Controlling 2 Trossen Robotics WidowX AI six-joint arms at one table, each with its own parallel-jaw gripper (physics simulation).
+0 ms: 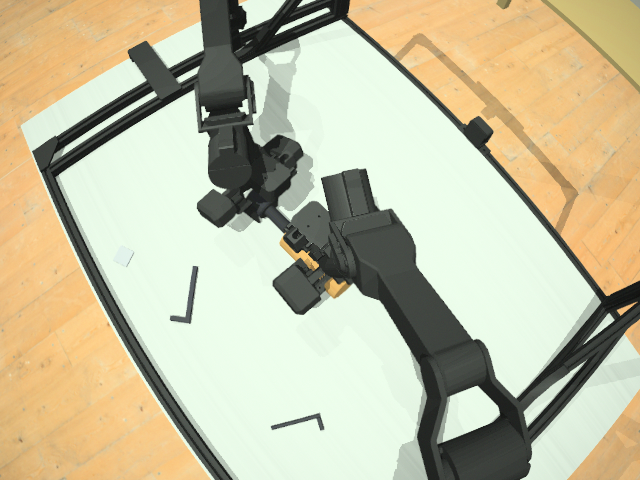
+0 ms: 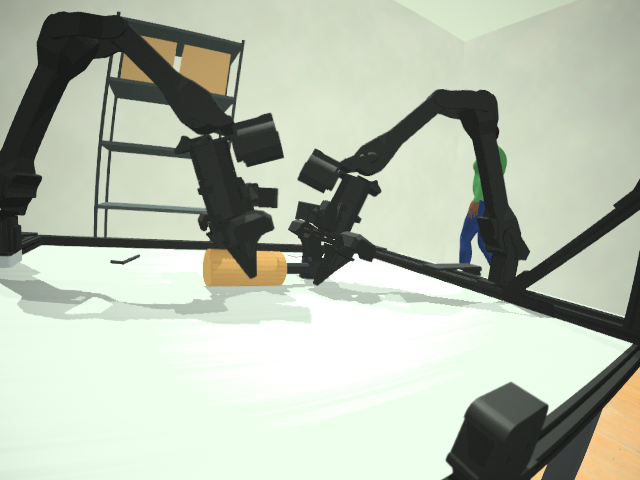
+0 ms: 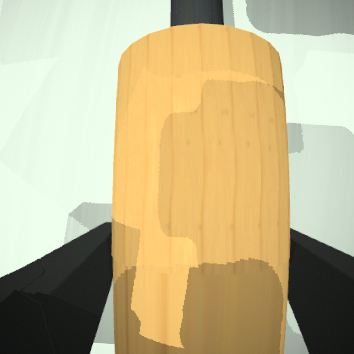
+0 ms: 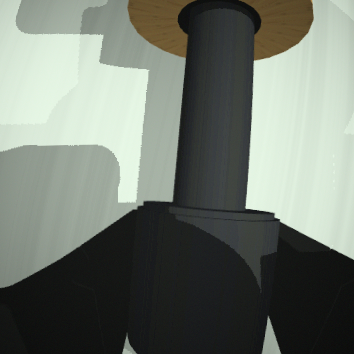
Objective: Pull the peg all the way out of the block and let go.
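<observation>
The orange wooden cylindrical block lies on its side on the table. My left gripper is shut on it, one finger on each side. The dark peg sticks out of the block's end, and a length of its shaft shows between the block and its thicker head. My right gripper is shut on the peg's head. The part of the peg inside the block is hidden.
Two dark L-shaped pieces and a small white square lie on the table. A black frame runs around the table's edge. The two wrists are close together above the block and peg.
</observation>
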